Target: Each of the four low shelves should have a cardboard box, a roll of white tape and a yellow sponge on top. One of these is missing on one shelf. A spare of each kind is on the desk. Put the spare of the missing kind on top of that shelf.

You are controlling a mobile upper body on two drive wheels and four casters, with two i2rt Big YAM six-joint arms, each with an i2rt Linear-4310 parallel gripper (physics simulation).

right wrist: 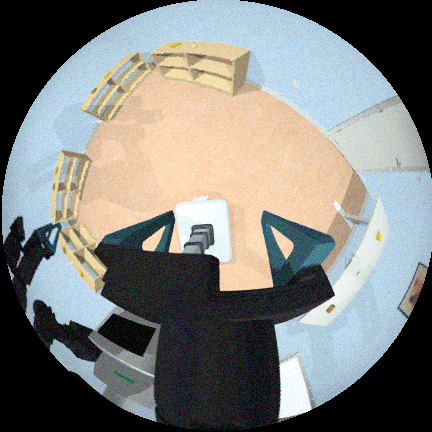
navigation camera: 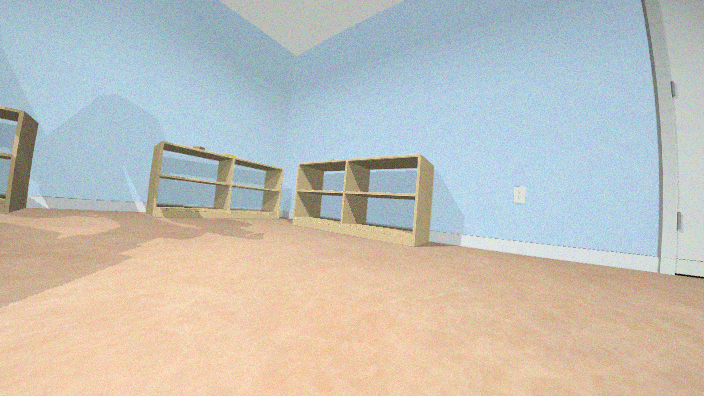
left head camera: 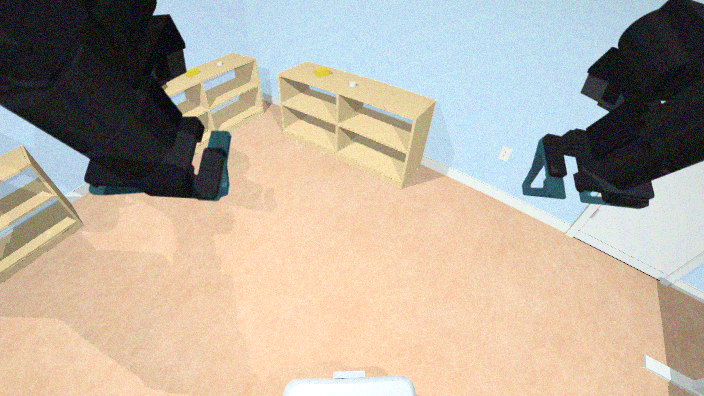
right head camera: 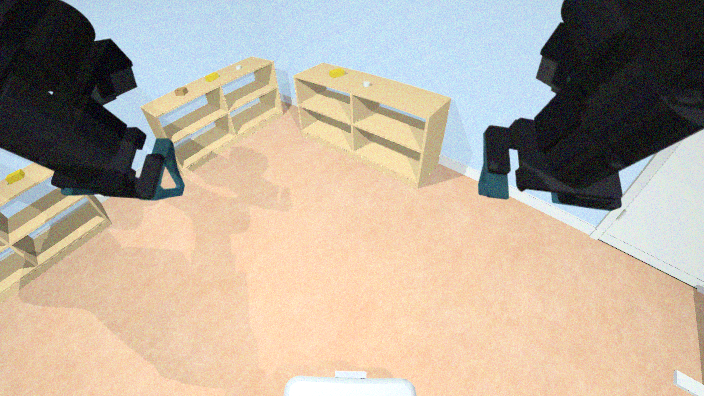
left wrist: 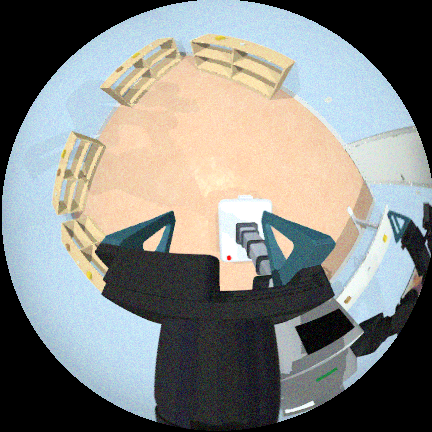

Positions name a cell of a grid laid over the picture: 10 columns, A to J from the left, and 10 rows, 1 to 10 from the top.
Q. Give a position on a white desk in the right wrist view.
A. I7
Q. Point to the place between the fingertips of my left gripper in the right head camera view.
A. C5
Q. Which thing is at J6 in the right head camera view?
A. A white door.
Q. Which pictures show my left gripper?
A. The right wrist view, the left head camera view, the right head camera view and the left wrist view only.
